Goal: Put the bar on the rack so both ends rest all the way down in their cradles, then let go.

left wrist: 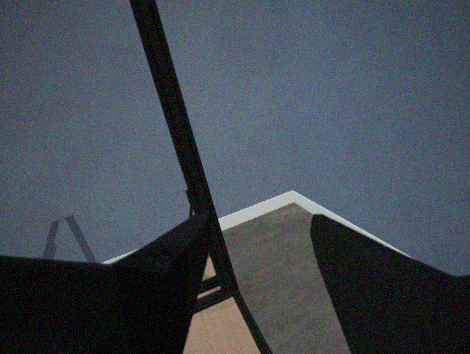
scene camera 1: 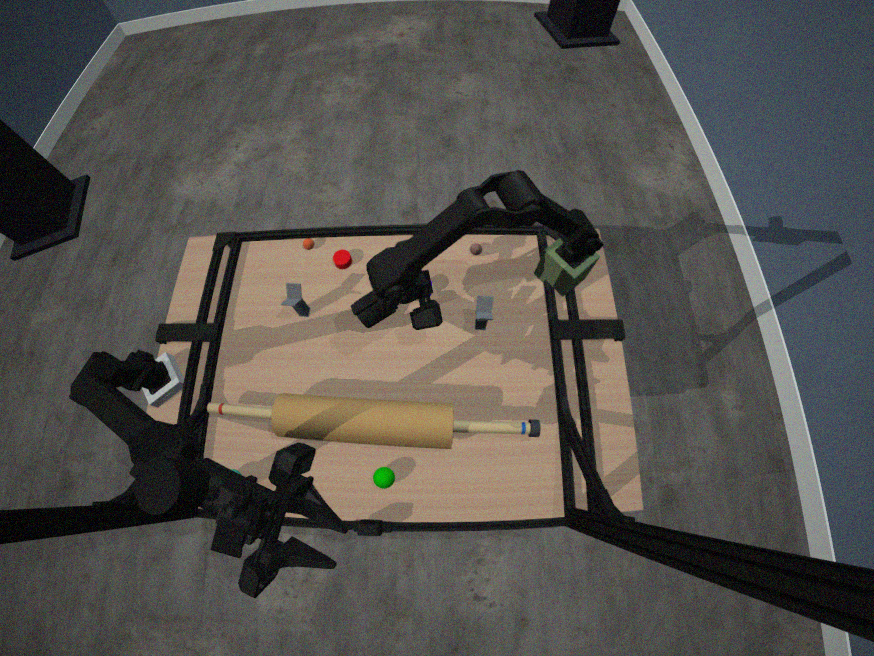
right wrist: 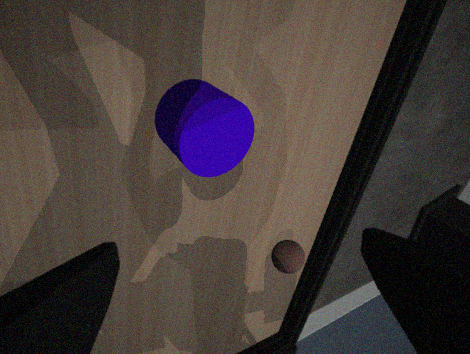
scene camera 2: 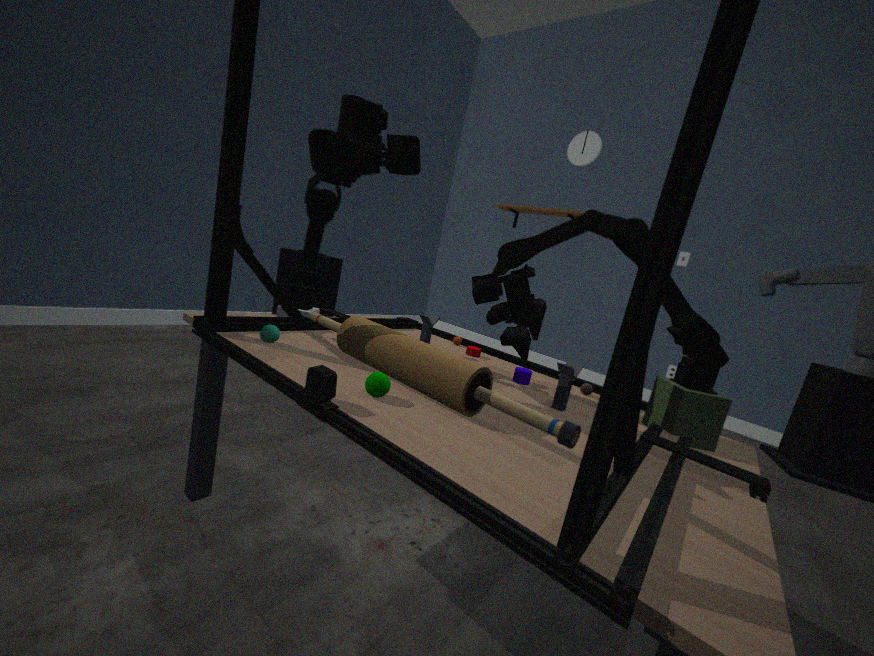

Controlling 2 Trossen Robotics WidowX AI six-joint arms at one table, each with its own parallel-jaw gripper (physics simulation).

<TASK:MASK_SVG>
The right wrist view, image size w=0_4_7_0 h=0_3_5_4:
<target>right gripper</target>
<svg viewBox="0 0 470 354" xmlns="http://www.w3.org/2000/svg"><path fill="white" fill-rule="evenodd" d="M116 243L103 242L21 285L20 288L17 287L0 296L0 354L90 354L109 308L120 268ZM364 229L361 254L378 290L418 354L470 354L470 261L377 228Z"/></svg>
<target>purple cylinder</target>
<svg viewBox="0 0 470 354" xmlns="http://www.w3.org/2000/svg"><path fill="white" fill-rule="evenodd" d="M181 81L169 88L157 105L155 112L157 134L193 174L201 177L222 175L237 166L247 154L254 137L253 116L245 104L206 81L199 79Z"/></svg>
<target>brown ball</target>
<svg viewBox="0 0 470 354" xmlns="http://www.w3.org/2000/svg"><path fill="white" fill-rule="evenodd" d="M283 240L274 246L271 254L272 262L280 272L292 274L302 268L305 261L304 250L295 241Z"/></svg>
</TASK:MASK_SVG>
